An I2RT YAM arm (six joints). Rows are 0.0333 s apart.
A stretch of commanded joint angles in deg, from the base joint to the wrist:
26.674 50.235 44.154 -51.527 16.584 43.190
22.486 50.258 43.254 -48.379 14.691 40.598
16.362 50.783 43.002 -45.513 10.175 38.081
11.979 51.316 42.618 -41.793 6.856 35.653
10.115 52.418 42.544 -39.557 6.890 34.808
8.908 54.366 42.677 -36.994 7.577 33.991
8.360 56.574 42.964 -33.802 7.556 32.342
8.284 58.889 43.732 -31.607 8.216 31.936
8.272 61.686 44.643 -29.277 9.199 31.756
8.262 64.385 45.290 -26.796 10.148 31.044
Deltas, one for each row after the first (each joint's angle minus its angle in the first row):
-4.188 0.023 -0.900 3.148 -1.893 -2.592
-10.312 0.548 -1.152 6.014 -6.409 -5.109
-14.695 1.081 -1.536 9.734 -9.728 -7.537
-16.559 2.183 -1.610 11.970 -9.694 -8.382
-17.766 4.131 -1.477 14.533 -9.007 -9.199
-18.314 6.339 -1.190 17.725 -9.028 -10.848
-18.390 8.654 -0.422 19.920 -8.368 -11.254
-18.402 11.451 0.489 22.250 -7.385 -11.434
-18.412 14.150 1.136 24.731 -6.436 -12.146

